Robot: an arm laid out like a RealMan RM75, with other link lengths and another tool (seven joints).
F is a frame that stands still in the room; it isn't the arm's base.
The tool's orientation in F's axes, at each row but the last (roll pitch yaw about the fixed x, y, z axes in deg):
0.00, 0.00, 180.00
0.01, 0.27, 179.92
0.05, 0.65, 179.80
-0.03, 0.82, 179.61
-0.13, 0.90, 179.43
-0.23, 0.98, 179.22
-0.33, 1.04, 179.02
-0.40, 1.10, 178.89
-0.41, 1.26, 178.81
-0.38, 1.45, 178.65
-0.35, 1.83, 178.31
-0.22, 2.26, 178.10
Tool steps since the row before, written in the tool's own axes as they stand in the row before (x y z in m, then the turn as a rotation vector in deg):
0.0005, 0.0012, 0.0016, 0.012, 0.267, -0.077
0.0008, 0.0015, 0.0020, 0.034, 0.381, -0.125
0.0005, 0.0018, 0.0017, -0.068, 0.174, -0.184
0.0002, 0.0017, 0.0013, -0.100, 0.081, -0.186
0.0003, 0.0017, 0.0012, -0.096, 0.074, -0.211
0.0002, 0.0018, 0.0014, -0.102, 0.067, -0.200
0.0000, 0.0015, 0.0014, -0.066, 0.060, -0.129
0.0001, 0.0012, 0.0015, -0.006, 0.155, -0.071
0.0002, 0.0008, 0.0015, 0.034, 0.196, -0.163
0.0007, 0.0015, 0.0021, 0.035, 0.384, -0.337
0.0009, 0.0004, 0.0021, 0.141, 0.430, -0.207
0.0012, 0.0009, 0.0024, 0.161, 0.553, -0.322
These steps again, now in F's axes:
-0.0005, -0.0012, 0.0016, -0.012, -0.267, -0.077
-0.0008, -0.0015, 0.0020, -0.034, -0.381, -0.125
-0.0005, -0.0018, 0.0017, 0.069, -0.174, -0.183
-0.0002, -0.0017, 0.0013, 0.102, -0.082, -0.185
-0.0003, -0.0017, 0.0012, 0.099, -0.075, -0.210
-0.0002, -0.0018, 0.0014, 0.104, -0.068, -0.198
-0.0001, -0.0015, 0.0014, 0.067, -0.060, -0.128
-0.0002, -0.0012, 0.0015, 0.004, -0.155, -0.072
-0.0002, -0.0008, 0.0015, -0.034, -0.194, -0.165
-0.0008, -0.0015, 0.0021, -0.035, -0.381, -0.340
-0.0010, -0.0004, 0.0021, -0.147, -0.425, -0.214
-0.0013, -0.0009, 0.0023, -0.166, -0.547, -0.330

